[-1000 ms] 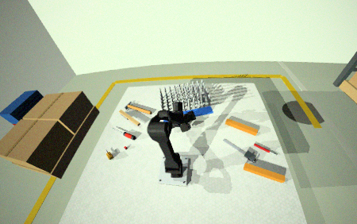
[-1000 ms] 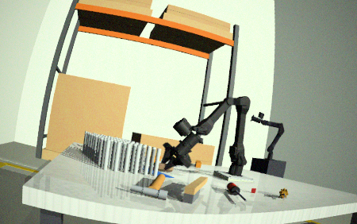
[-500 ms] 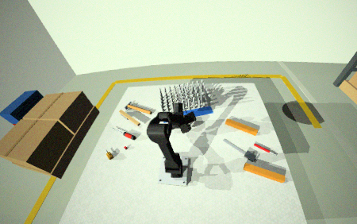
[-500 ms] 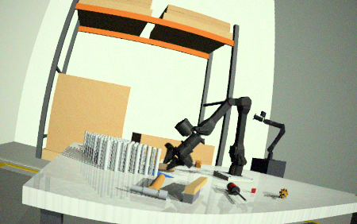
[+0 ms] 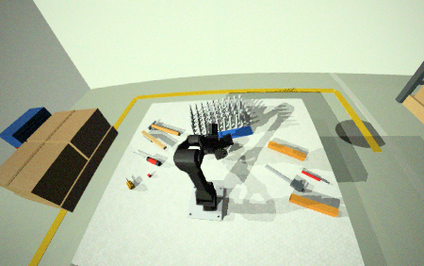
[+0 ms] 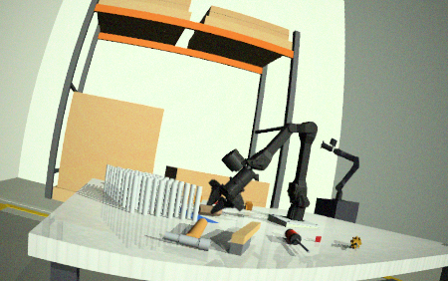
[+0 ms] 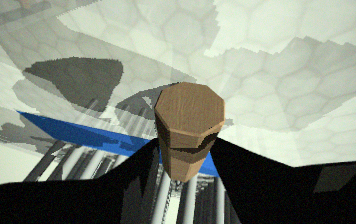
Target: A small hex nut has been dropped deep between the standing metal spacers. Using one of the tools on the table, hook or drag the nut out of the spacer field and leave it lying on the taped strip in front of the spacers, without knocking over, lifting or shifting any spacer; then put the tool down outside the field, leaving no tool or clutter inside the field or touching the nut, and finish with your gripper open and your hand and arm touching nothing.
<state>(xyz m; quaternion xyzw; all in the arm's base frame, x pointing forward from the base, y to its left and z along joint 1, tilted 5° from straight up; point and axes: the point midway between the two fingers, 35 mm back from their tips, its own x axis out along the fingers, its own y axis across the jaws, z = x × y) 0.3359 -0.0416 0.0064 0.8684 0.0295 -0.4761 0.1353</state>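
Right now the blue taped strip is 90 mm ahead of my gripper tip, 30 mm to the right of it and 20 mm below it. From my gripper tip the other things lie so: tiny red piece (190 mm behind, 410 mm to the left, 10 mm below); then red screwdriver (270 mm behind, 520 mm to the right, 10 mm below); then tool with thin metal rod (100 mm ahead, 20 mm to the left).
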